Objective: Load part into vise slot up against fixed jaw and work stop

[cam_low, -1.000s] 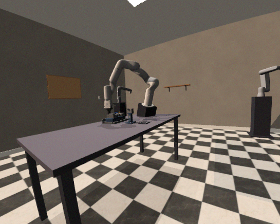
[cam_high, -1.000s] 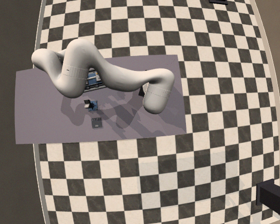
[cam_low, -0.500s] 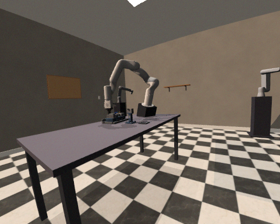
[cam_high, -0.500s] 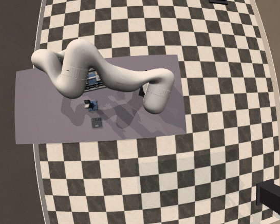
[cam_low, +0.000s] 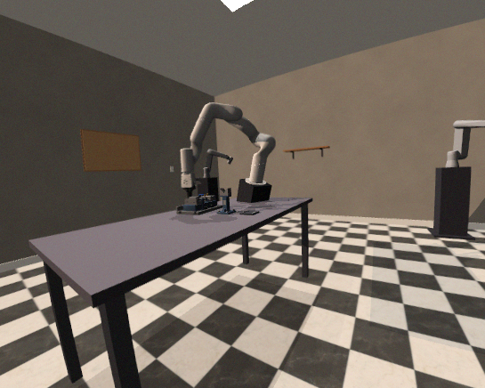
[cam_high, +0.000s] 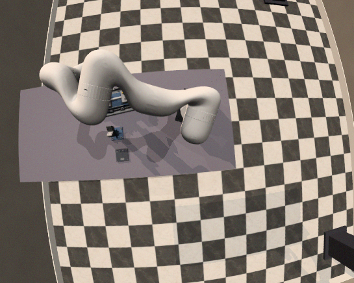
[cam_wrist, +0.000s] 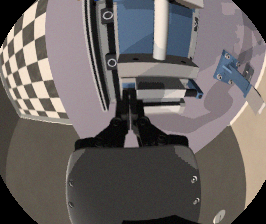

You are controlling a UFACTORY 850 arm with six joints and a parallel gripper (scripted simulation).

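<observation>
My hand is 4 cm to the right of the part and 2 cm above it. Also, from my hand: vise 8 cm below, 7 cm behind, 3 cm to the left; then air cylinder rod 9 cm behind, 4 cm below, 3 cm to the left.
</observation>
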